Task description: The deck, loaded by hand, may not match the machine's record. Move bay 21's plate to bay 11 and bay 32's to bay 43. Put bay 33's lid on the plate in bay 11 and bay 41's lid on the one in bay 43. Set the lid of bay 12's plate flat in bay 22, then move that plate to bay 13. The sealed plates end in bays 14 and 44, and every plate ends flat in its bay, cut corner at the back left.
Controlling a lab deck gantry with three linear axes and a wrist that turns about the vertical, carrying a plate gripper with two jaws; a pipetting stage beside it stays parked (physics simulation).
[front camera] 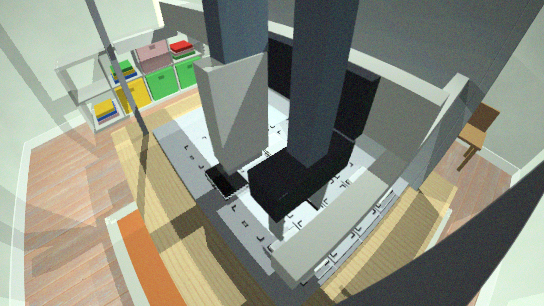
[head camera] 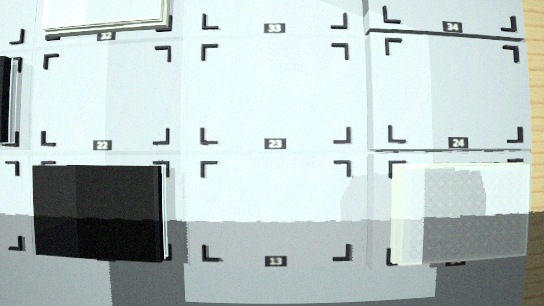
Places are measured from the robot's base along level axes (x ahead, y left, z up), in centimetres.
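Pixels of known places: gripper, fingertip midpoint: [front camera: 295, 219]; robot's base at its link origin: [front camera: 185, 147].
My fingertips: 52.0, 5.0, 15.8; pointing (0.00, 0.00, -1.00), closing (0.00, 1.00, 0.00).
Observation:
Ahead of a thing's pixels: the offset from my fingertips to its top centre, as dx, dy, dz. "spot": to the spot under its first point. Level surfaces: height alone.
My gripper [front camera: 298, 222] is open in the front view. Its jaws are apart above the deck, right of the black plate, with nothing visible between them. The gripper does not show in the head view. Bay 12's black plate {-29.2, -0.7, -14.1} [front camera: 223, 181] [head camera: 97, 212] lies in its bay, with a thin pale edge along its right side. Part of bay 21's black plate {spot: -39.3, +9.9, -14.5} [head camera: 5, 100] shows at the left edge. Bay 32's pale plate {spot: -28.5, +17.5, -14.3} [head camera: 105, 14] is cut off by the top edge. A whitish plate {+3.6, -0.7, -12.9} [head camera: 460, 212] with a faint well pattern lies in bay 14. Its cut corner cannot be made out.
The grey pipetting stage [front camera: 235, 115] hides part of the deck {dz -15.8} [front camera: 250, 240] [head camera: 275, 90] in the front view. A pale beam [front camera: 335, 225] crosses in front of the right bays. Shelves with coloured boxes [front camera: 161, 84] stand at the back left, and a chair [front camera: 475, 134] at the right.

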